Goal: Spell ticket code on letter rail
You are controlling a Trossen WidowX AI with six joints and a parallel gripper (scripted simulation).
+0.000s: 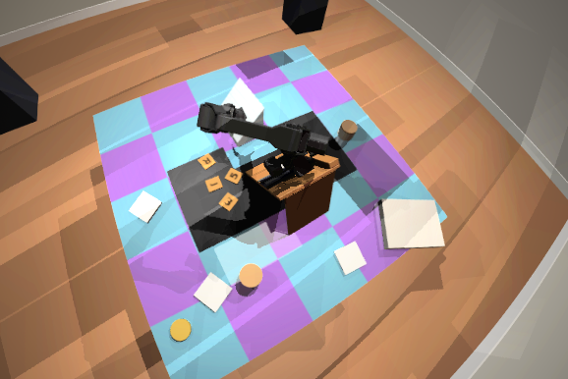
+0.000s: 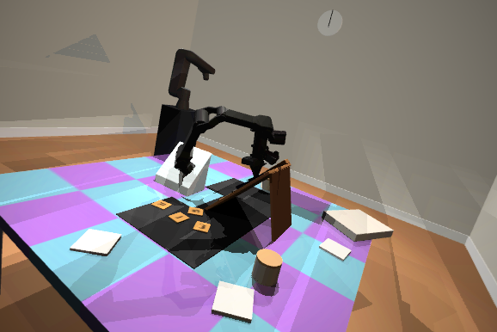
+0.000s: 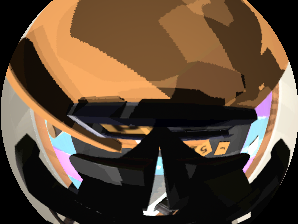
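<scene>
My gripper tip is 27 cm to the left of the letter tile, 17 cm above it and 14 cm past it. Also, from my gripper tip: black mat (18 cm below, 15 cm behind, 5 cm to the right); then white ticket (8 cm below, 6 cm behind); then orange letter tile marked p (3 cm to the left).
</scene>
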